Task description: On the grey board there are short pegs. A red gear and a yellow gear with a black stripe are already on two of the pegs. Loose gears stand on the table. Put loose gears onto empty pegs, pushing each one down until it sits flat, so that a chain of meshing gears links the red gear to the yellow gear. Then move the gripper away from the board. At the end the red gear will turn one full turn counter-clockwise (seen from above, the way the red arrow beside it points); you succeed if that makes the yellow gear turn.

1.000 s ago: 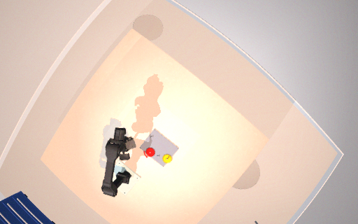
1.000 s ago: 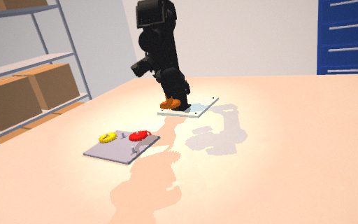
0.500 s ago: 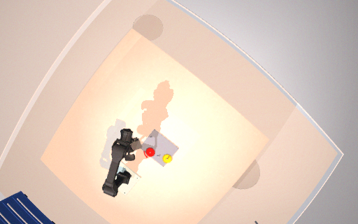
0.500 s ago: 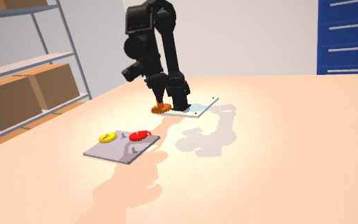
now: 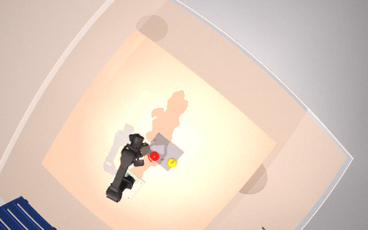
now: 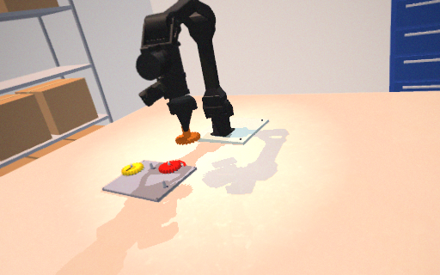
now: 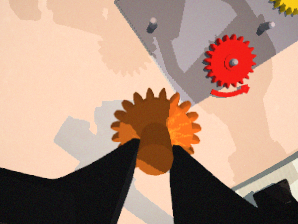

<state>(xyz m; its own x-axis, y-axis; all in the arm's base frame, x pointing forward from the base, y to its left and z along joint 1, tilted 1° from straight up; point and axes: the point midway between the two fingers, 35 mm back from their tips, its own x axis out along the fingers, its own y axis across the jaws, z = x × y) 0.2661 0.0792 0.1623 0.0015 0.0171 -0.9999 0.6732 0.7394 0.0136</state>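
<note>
My gripper tip is 3 cm short of the yellow gear, 22 cm to the left of it and 12 cm above it. Round my gripper tip: orange gear (1 cm below); then red arrow (4 cm behind, 9 cm to the right, 13 cm below); then red gear (1 cm behind, 10 cm to the right, 12 cm below).
</note>
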